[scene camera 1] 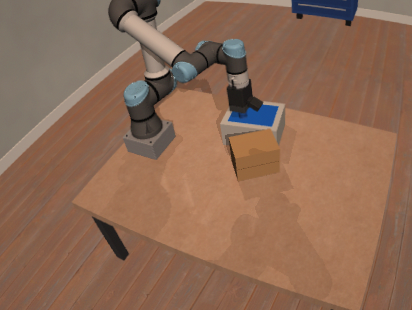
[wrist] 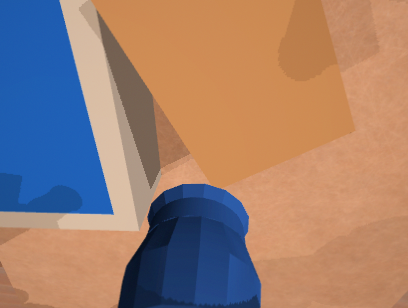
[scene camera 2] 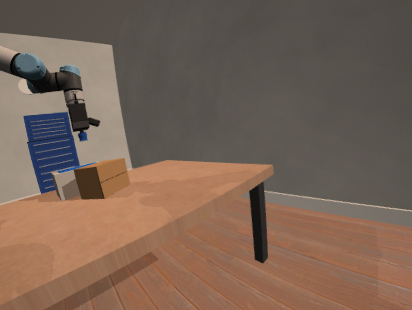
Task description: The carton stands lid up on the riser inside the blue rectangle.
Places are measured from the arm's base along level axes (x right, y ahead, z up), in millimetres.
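Pixels of known places: end effector, tool point: (scene camera 1: 242, 116) (wrist: 197, 225) (scene camera 2: 83, 140); arm's base, origin of the base link: (scene camera 1: 147, 128).
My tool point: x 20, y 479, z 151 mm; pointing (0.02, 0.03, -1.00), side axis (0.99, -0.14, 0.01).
Note:
For each thing: its top centre in the pictures, then the offset to it from my tool point. Level surfaces: height alone.
- brown carton, middle of its top: (wrist: 236, 68) (scene camera 1: 253, 142) (scene camera 2: 100, 163) dx +22, dy +42, dz -111 mm
- pale riser, middle of its top: (wrist: 13, 129) (scene camera 1: 253, 113) (scene camera 2: 79, 167) dx -179, dy -11, dz -121 mm
- blue rectangle, middle of its top: (wrist: 13, 129) (scene camera 1: 253, 113) dx -179, dy -11, dz -121 mm
- table, its level: dz -241 mm
The brown carton (scene camera 1: 255, 156) (scene camera 2: 95, 181) (wrist: 225, 85) rests on the table beside the riser, slightly turned to it. Its upper face is plain; a seam crosses the side face turned away from the riser, so it appears to lie on its side. The pale riser (scene camera 1: 240, 128) (scene camera 2: 64, 183) (wrist: 95, 100) carries the blue rectangle (scene camera 1: 265, 115) (wrist: 45, 100), with no carton on it. My suction cup (scene camera 1: 242, 115) (scene camera 2: 83, 136) (wrist: 198, 200) points down in the air above the riser's area, open and holding nothing, apart from the carton.
The arm's grey base block (scene camera 1: 150, 142) stands on the table (scene camera 1: 200, 220) (scene camera 2: 165, 210), left of the riser in scene camera 1. A blue cabinet (scene camera 1: 325, 9) (scene camera 2: 50, 150) stands on the floor beyond the table.

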